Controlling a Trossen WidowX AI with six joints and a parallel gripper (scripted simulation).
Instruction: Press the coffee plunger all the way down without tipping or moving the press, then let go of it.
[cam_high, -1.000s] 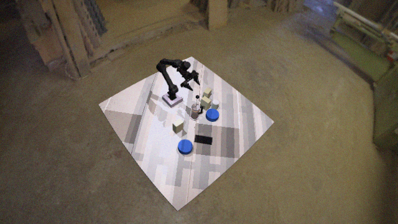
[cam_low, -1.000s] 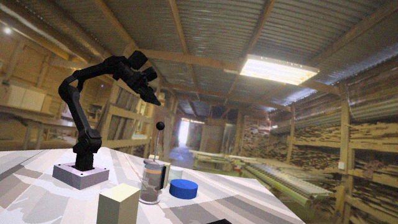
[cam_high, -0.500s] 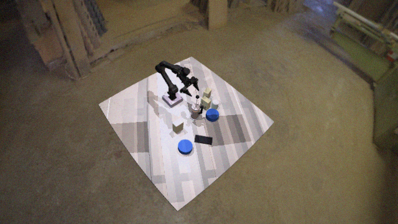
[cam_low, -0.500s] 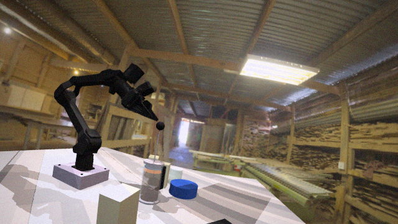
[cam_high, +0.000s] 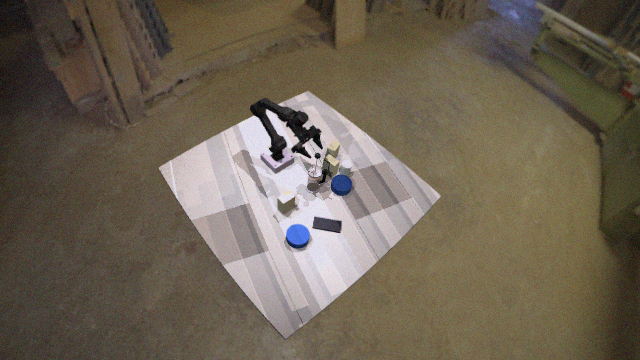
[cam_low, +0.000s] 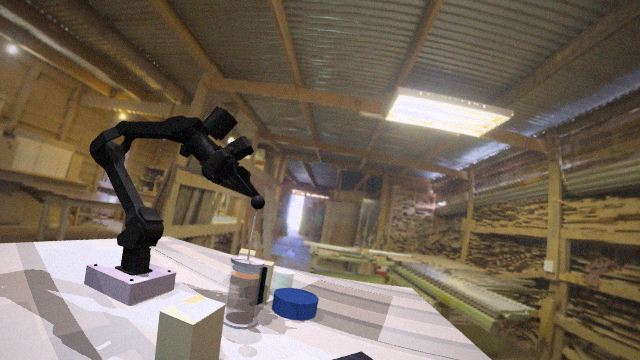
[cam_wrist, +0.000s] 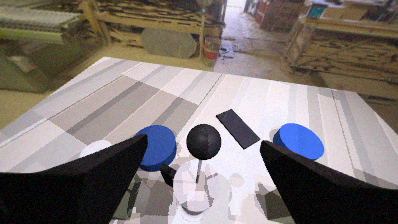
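Now: the coffee press 1 cm ahead of my gripper tip, 2 cm to the left of it and 15 cm below it. The rest, counted from my gripper tip: pale cylinder: 4 cm ahead, 23 cm to the left, 24 cm below.
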